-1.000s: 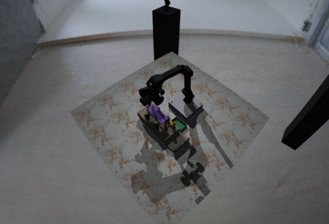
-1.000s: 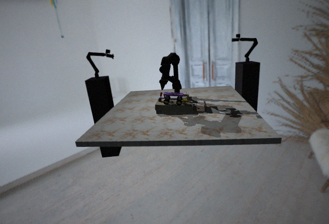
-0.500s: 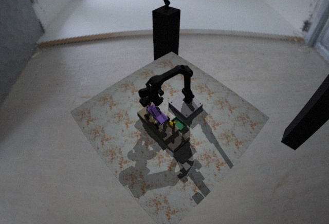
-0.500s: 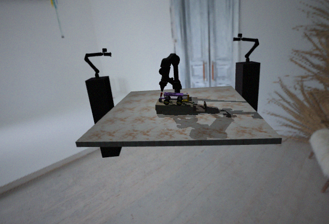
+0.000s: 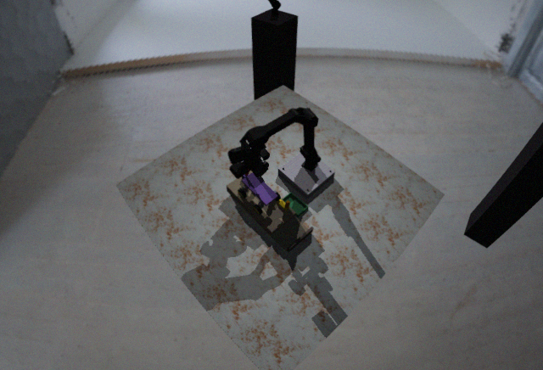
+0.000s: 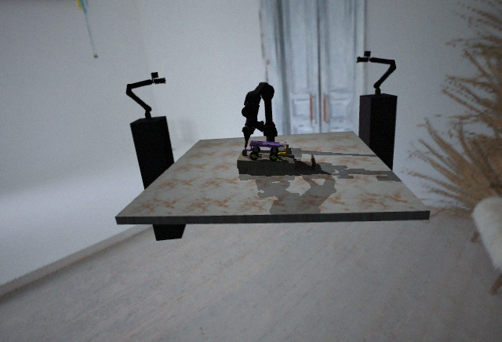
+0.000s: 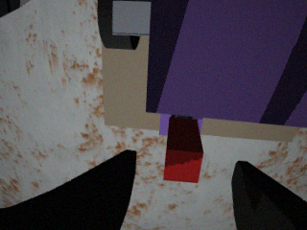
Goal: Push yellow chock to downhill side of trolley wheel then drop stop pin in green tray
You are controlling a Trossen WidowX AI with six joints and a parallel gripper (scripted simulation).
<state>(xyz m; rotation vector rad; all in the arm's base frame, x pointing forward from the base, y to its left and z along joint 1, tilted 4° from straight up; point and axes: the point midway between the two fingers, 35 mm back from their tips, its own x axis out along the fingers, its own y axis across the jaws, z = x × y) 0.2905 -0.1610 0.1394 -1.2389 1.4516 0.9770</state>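
My gripper tip is now 10 mm to the left of the red-headed stop pin and 40 mm above it. The rest, counted from my gripper tip: ramp 40 mm ahead, 100 mm to the left, 120 mm below; yellow chock 210 mm to the left, 80 mm below; purple-topped trolley 30 mm ahead, 90 mm to the left, 60 mm below.
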